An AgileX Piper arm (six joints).
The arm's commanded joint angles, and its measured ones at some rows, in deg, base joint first. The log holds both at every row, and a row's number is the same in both.
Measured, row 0:
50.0 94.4 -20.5 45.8 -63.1 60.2
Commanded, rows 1 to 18:
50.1 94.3 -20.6 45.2 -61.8 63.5
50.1 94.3 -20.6 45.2 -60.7 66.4
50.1 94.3 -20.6 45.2 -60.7 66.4
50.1 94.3 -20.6 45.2 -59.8 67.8
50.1 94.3 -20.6 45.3 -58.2 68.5
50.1 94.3 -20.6 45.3 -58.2 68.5
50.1 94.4 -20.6 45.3 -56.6 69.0
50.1 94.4 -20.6 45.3 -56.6 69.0
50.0 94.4 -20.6 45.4 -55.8 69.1
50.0 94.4 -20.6 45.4 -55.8 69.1
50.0 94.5 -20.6 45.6 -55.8 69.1
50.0 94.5 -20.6 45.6 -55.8 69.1
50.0 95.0 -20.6 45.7 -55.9 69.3
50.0 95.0 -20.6 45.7 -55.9 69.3
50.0 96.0 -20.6 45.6 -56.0 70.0
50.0 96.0 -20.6 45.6 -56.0 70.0
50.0 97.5 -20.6 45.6 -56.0 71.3
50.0 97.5 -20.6 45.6 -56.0 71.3
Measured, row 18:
50.0 96.0 -20.5 45.8 -56.4 69.7
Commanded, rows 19 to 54:
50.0 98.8 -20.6 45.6 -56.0 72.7
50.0 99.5 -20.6 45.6 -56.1 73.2
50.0 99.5 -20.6 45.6 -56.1 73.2
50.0 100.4 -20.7 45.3 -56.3 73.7
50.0 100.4 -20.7 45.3 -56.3 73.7
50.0 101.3 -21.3 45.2 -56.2 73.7
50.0 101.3 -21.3 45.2 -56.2 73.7
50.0 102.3 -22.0 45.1 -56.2 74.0
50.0 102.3 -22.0 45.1 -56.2 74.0
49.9 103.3 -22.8 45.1 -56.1 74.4
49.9 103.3 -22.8 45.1 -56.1 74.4
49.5 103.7 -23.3 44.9 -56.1 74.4
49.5 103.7 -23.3 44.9 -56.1 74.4
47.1 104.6 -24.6 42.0 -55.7 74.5
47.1 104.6 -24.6 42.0 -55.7 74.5
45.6 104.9 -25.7 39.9 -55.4 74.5
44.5 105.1 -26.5 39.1 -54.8 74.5
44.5 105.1 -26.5 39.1 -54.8 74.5
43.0 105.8 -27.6 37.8 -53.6 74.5
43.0 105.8 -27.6 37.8 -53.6 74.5
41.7 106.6 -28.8 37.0 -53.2 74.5
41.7 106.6 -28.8 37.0 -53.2 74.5
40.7 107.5 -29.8 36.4 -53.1 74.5
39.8 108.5 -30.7 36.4 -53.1 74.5
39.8 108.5 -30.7 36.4 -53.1 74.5
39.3 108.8 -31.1 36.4 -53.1 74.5
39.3 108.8 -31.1 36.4 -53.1 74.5
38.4 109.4 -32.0 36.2 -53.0 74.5
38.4 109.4 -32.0 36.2 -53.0 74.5
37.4 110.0 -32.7 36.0 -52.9 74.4
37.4 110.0 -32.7 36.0 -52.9 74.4
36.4 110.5 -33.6 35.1 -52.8 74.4
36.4 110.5 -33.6 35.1 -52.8 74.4
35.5 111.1 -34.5 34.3 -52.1 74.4
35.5 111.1 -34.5 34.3 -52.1 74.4
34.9 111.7 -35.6 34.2 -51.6 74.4
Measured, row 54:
35.9 111.2 -34.1 35.5 -52.5 74.1
